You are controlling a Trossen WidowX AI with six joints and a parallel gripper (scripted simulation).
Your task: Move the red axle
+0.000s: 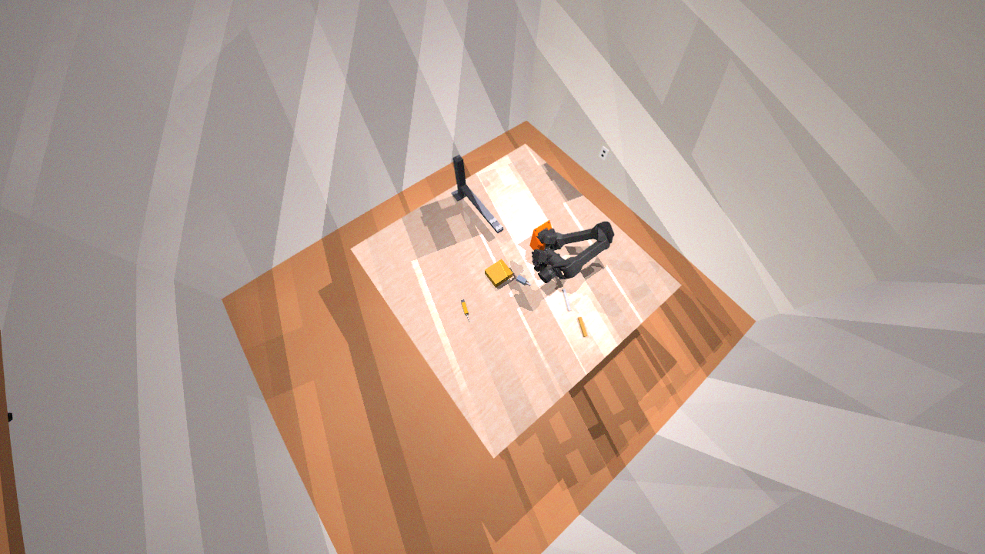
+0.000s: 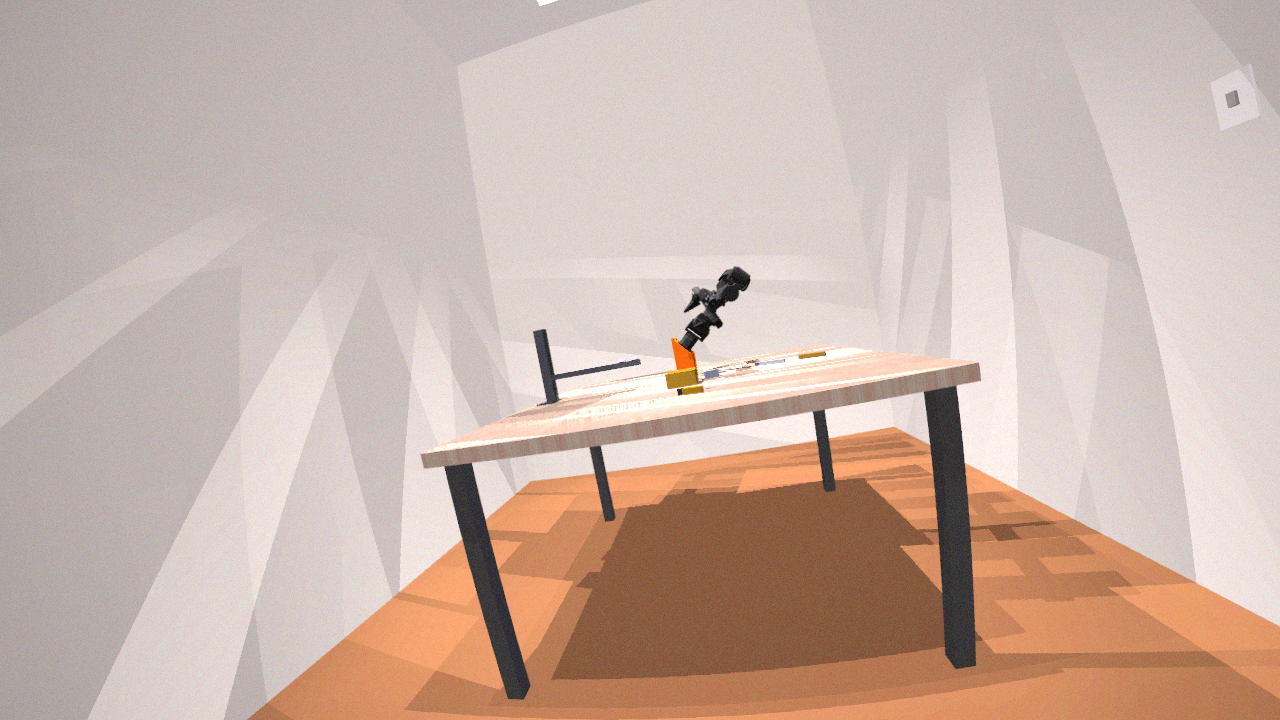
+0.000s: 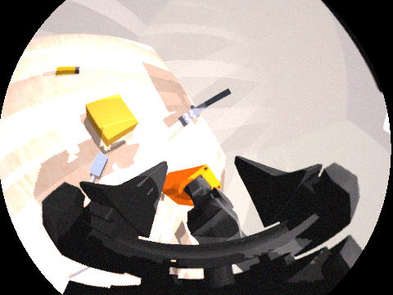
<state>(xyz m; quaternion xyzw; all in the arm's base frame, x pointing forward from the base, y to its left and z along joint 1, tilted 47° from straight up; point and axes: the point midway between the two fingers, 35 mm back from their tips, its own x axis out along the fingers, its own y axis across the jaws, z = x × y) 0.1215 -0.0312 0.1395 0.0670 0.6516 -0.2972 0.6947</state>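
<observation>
My gripper tip is now 210 mm above the small block, 90 mm short of it and 70 mm to the right of it. The rest, counted from my gripper tip: orange bar 430 mm to the left, 220 mm below; then thin pale rod 270 mm to the left, 220 mm below, 30 mm behind; then yellow beam 200 mm below, 170 mm ahead, 40 mm to the right.
</observation>
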